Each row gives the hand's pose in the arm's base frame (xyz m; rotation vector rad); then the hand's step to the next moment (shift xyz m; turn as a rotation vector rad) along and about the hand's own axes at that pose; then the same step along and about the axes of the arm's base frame.
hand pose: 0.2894 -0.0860 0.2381 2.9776 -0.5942 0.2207
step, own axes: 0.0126 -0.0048 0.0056 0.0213 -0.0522 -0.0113
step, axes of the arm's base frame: 0.0141 -0.0010 -0.0038 0.0383 0.0414 0.0111
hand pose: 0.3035 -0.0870 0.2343 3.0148 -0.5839 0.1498
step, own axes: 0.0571 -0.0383 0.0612 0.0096 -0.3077 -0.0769
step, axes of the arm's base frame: 0.0722 0.0092 -0.0564 0.1180 0.2878 0.0629
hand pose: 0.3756 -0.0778 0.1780 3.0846 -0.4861 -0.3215
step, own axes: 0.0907 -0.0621 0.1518 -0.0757 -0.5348 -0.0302
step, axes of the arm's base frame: 0.0727 0.0360 -0.1690 0.0982 0.5313 0.0265
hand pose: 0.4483 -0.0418 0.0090 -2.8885 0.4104 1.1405
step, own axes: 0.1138 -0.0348 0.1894 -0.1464 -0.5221 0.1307
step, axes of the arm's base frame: -0.0387 0.0261 -0.2188 -0.0623 0.5526 -0.0430
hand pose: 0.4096 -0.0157 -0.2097 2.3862 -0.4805 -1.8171
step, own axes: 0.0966 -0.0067 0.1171 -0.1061 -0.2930 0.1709
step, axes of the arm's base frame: -0.0876 -0.0111 -0.1237 -0.1337 0.3280 -0.0295
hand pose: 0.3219 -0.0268 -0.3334 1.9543 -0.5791 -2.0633
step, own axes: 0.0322 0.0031 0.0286 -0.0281 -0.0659 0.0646
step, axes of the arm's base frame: -0.0311 -0.0134 -0.0268 -0.0557 0.0787 -0.0021
